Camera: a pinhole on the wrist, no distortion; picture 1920 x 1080 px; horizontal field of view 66.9 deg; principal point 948.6 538.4 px. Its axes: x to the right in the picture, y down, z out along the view. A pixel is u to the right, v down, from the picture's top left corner.
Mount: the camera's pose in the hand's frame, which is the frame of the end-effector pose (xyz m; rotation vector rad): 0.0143 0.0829 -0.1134 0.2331 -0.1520 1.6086
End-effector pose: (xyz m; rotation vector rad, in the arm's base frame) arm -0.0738 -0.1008 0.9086 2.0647 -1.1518 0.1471
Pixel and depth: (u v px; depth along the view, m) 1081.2 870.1 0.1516
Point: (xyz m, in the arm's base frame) -0.1352 -0.1359 0.9084
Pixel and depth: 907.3 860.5 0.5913
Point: -0.1727 -0.3237 0.4999
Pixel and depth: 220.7 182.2 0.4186
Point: 0.1212 -0.2920 0.6850
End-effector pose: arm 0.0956 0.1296 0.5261 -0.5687 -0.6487 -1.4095
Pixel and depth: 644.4 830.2 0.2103
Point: 0.0765 0.1961 0.5734
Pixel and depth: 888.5 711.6 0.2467
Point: 0.0986 0.2190 0.6137
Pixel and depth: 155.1 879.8 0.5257
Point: -0.2588 0.3836 0.7060
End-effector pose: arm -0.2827 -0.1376 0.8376 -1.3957 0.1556 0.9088
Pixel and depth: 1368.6 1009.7 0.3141
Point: -0.4764 0.0135 0.8597
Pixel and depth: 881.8 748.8 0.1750
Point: -0.3257 -0.0918 0.8258
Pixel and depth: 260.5 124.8 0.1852
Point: -0.2188 -0.0592 0.8331
